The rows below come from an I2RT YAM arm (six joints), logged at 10 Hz.
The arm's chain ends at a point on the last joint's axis. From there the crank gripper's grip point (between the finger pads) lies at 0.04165 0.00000 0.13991 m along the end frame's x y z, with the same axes.
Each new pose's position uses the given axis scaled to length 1; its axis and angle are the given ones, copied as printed.
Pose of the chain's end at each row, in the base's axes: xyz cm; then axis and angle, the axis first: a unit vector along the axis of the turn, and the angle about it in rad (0 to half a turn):
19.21 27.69 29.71 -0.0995 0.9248 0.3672 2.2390
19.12 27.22 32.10 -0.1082 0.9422 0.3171 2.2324
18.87 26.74 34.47 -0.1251 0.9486 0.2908 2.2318
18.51 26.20 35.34 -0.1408 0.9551 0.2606 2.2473
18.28 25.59 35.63 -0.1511 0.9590 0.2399 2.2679
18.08 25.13 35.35 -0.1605 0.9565 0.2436 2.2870
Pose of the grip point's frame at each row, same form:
26.02 37.06 20.83 -0.0995 0.9248 0.3672 2.2390
26.27 35.52 22.45 -0.1082 0.9422 0.3171 2.2324
26.07 34.51 24.43 -0.1251 0.9486 0.2908 2.2318
25.62 33.33 24.78 -0.1408 0.9551 0.2606 2.2473
25.22 32.27 24.66 -0.1511 0.9590 0.2399 2.2679
24.71 31.93 24.27 -0.1605 0.9565 0.2436 2.2870

